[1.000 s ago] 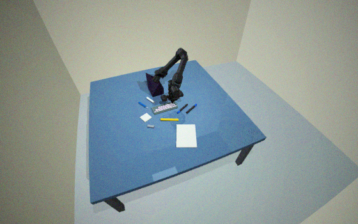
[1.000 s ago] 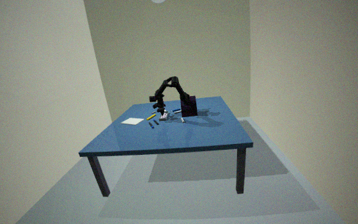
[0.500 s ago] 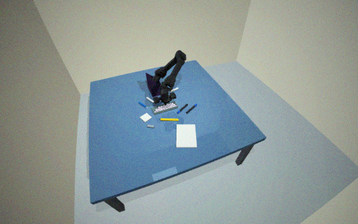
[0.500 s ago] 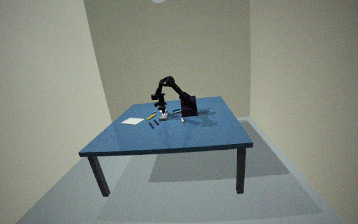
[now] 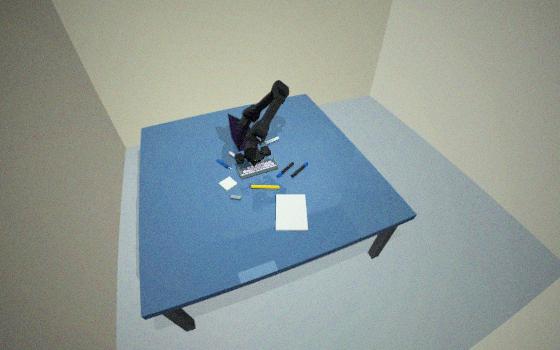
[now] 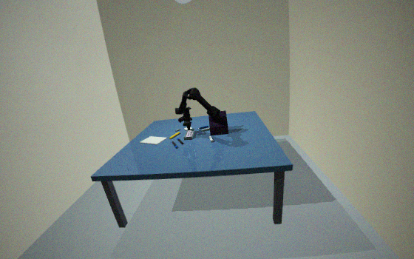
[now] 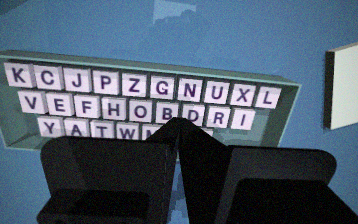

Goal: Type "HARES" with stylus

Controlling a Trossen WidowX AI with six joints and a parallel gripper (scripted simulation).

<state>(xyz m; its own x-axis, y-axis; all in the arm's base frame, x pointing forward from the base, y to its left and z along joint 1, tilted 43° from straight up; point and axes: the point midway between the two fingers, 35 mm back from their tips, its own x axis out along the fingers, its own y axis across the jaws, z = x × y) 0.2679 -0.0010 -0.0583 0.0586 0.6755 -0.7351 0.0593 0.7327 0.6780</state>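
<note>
My gripper tip is now 13 cm to the left of the blue stylus, 11 cm past it and 3 cm above it. The rest, counted from my gripper tip: yellow marker: 14 cm ahead, 3 cm below; then small white block: 16 cm to the right, 4 cm below, 2 cm ahead; then small grey piece: 16 cm to the right, 13 cm ahead, 4 cm below.
</note>
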